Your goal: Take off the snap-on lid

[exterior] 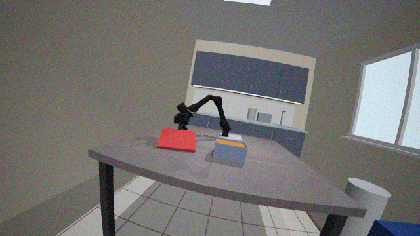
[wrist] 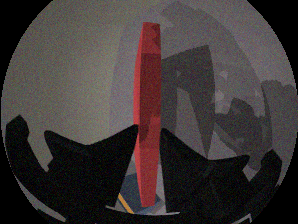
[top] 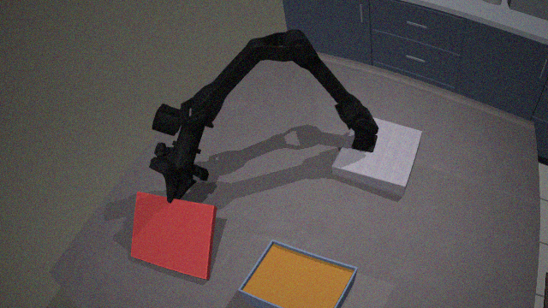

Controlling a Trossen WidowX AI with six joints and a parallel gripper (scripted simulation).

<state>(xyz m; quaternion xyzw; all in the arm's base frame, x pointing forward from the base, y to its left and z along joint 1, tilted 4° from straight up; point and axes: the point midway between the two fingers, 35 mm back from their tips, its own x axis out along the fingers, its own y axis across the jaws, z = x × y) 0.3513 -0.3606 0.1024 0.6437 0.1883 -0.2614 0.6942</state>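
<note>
My gripper tip is 70 mm short of the red lid, 30 mm above it and 20 mm to the right of it. Also, from my gripper tip: blue-grey box 370 mm to the left, 80 mm ahead, 40 mm below.
</note>
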